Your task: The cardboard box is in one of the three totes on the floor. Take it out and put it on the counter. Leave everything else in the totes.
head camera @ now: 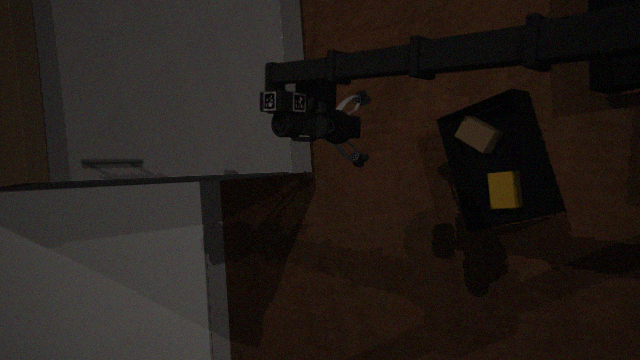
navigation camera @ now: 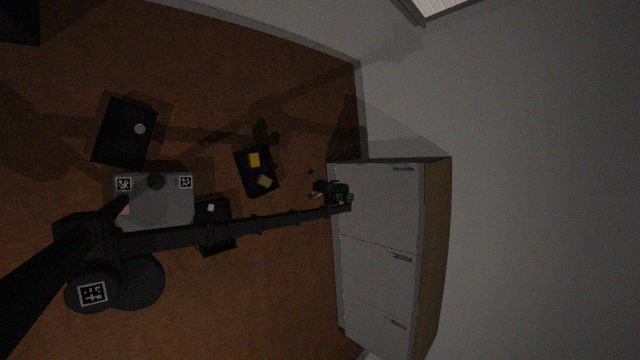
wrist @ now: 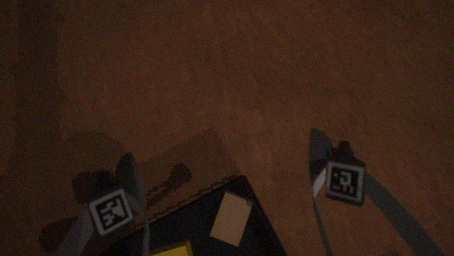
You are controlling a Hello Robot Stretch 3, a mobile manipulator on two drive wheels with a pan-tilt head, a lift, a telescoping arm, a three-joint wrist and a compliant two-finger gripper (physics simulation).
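Where they show: gripper, fingertip midpoint: (head camera: 363, 129) (navigation camera: 309, 184) (wrist: 224, 160); robot's base at its link origin: (navigation camera: 156, 181).
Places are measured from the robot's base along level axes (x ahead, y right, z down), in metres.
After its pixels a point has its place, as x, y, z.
The cardboard box (head camera: 475, 134) {-0.018, 0.629, -0.053} (navigation camera: 264, 181) {-0.020, 0.624, -0.053} (wrist: 231, 219) {-0.018, 0.633, -0.053} is a small tan block. It lies in a black tote (head camera: 537, 160) {0.041, 0.468, -0.077} (navigation camera: 246, 176) {0.017, 0.480, -0.095} (wrist: 197, 222) {0.057, 0.627, -0.003} on the floor, near one end, beside a yellow block (head camera: 502, 190) {0.120, 0.555, -0.049} (navigation camera: 254, 160) {0.116, 0.555, -0.049} (wrist: 172, 250) {0.106, 0.589, -0.048}. My gripper (head camera: 361, 128) {-0.023, 0.741, -0.374} (navigation camera: 311, 184) {-0.023, 0.741, -0.374} (wrist: 224, 160) {-0.023, 0.741, -0.374} is open and empty, its fingers wide apart. In the head and navigation views it hangs between that tote and the counter, off to the side of the box. The counter (head camera: 17, 100) {-0.058, 1.200, -0.910} (navigation camera: 436, 240) {-0.403, 1.395, -0.910} has a wooden top and pale drawer fronts.
A second tote (navigation camera: 117, 145) {0.178, -0.173, -0.003} holds a round pale object (navigation camera: 139, 129) {0.259, -0.077, -0.028}. A third tote (navigation camera: 219, 246) {-0.410, 0.318, -0.016}, holding a small white object (navigation camera: 211, 207) {-0.160, 0.282, -0.032}, is partly under my extended arm (head camera: 465, 52) {-0.102, 0.331, -0.717} (navigation camera: 170, 240) {-0.104, 0.022, -0.721}. My base (navigation camera: 175, 210) {-0.135, 0.077, -0.160} stands beside these two totes. Walls rise behind the counter.
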